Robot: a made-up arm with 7 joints.
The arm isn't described. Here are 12 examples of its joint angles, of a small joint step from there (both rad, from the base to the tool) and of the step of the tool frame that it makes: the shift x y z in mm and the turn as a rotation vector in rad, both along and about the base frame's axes.
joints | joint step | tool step
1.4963 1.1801 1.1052 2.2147 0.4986 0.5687 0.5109 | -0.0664 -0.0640 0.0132 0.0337 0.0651 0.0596 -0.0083 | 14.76 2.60 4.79 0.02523 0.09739 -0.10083
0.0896 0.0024 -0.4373 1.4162 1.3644 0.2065 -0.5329 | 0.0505 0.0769 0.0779 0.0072 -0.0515 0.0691 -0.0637 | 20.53 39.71 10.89 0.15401 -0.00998 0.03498
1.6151 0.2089 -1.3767 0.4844 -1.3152 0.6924 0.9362 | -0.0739 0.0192 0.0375 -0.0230 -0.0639 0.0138 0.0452 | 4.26 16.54 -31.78 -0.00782 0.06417 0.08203
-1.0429 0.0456 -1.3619 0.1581 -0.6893 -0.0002 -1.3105 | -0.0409 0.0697 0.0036 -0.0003 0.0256 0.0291 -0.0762 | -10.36 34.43 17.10 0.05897 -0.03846 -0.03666
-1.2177 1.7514 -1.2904 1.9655 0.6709 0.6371 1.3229 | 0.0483 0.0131 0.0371 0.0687 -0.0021 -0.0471 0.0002 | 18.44 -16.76 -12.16 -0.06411 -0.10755 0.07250
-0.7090 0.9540 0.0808 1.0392 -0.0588 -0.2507 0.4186 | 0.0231 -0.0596 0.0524 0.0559 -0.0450 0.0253 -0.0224 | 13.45 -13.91 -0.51 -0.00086 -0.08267 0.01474
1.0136 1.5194 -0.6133 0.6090 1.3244 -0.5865 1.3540 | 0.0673 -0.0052 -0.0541 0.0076 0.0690 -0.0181 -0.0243 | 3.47 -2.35 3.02 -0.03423 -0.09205 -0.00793
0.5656 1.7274 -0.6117 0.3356 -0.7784 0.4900 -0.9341 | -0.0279 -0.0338 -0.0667 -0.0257 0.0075 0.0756 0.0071 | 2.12 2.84 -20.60 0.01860 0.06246 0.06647
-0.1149 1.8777 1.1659 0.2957 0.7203 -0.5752 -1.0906 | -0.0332 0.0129 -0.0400 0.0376 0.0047 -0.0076 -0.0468 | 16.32 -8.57 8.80 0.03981 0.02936 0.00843
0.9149 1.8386 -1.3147 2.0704 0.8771 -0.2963 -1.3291 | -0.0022 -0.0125 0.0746 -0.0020 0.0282 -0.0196 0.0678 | 8.13 -3.59 16.18 -0.01487 -0.03887 -0.07563
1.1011 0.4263 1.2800 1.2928 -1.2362 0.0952 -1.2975 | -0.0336 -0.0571 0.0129 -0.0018 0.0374 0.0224 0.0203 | 16.31 -8.03 -18.58 -0.06585 -0.00374 -0.07153
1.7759 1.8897 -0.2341 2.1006 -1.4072 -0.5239 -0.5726 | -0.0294 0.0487 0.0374 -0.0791 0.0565 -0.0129 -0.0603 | -12.12 18.06 9.63 -0.03623 0.02123 -0.02689
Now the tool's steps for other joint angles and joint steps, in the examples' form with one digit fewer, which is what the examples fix.
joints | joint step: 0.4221 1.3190 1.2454 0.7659 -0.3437 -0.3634 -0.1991 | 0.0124 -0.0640 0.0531 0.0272 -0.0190 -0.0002 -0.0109
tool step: -1.2 1.7 -20.5 -0.0354 -0.0573 0.0069
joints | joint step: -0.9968 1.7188 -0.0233 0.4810 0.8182 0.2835 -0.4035 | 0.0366 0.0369 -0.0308 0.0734 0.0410 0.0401 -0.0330
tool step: 21.3 -12.1 -4.7 -0.0098 -0.0249 -0.0223
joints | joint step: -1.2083 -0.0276 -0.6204 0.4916 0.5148 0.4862 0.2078 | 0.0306 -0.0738 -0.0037 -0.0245 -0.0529 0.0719 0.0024
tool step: 10.4 -30.5 -5.0 -0.0765 0.0402 0.0012
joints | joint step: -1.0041 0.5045 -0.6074 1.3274 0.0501 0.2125 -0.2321 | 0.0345 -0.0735 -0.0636 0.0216 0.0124 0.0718 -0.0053
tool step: 7.8 -39.7 3.5 -0.0557 0.0343 0.0254
